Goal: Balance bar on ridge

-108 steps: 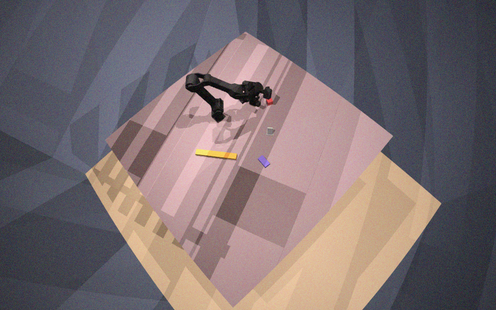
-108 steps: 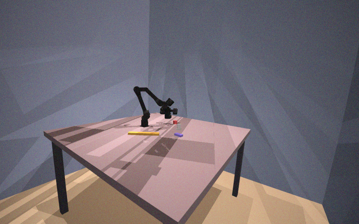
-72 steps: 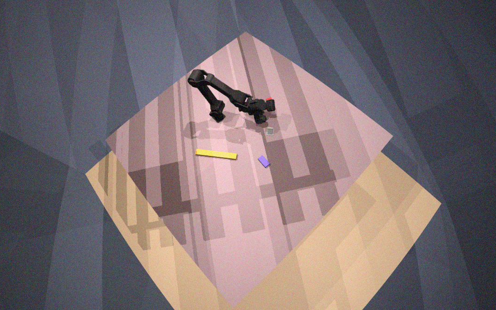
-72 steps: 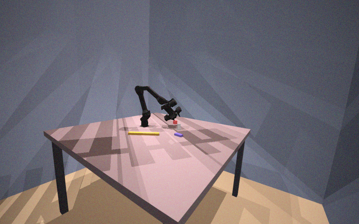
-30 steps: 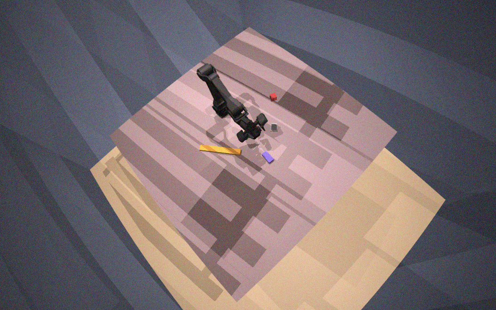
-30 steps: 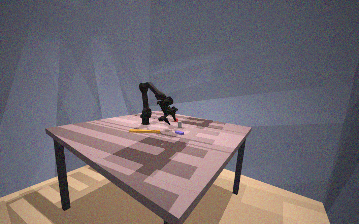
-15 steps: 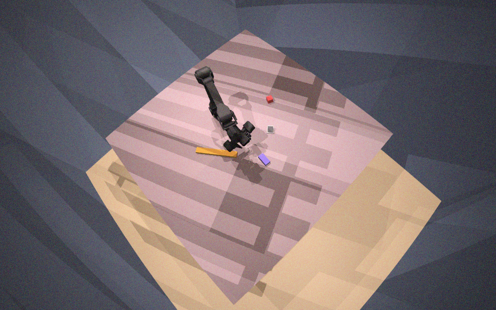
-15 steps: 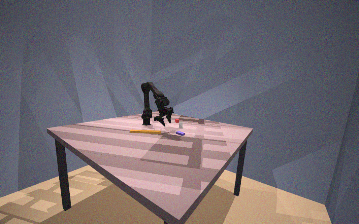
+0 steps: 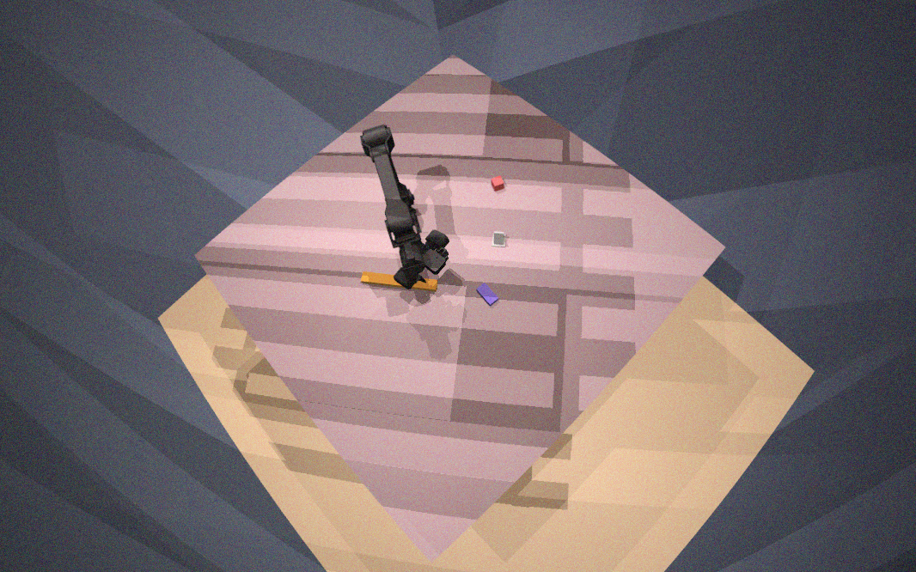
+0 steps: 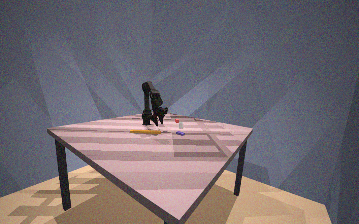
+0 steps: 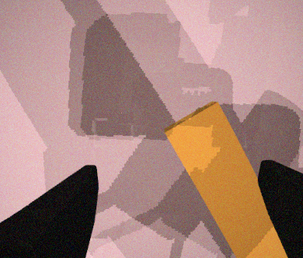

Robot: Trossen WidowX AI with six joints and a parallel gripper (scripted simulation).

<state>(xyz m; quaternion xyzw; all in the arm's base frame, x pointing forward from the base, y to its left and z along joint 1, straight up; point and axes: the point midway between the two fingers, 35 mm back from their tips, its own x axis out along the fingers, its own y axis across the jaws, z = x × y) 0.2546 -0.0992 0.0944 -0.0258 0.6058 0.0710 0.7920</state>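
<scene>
The bar is 80 mm to the right of my gripper tip, 80 mm behind it and 50 mm below it. Round my gripper tip: small red cube (390 mm to the left, 110 mm behind, 40 mm below); purple block (150 mm ahead, 80 mm to the left, 50 mm below).
</scene>
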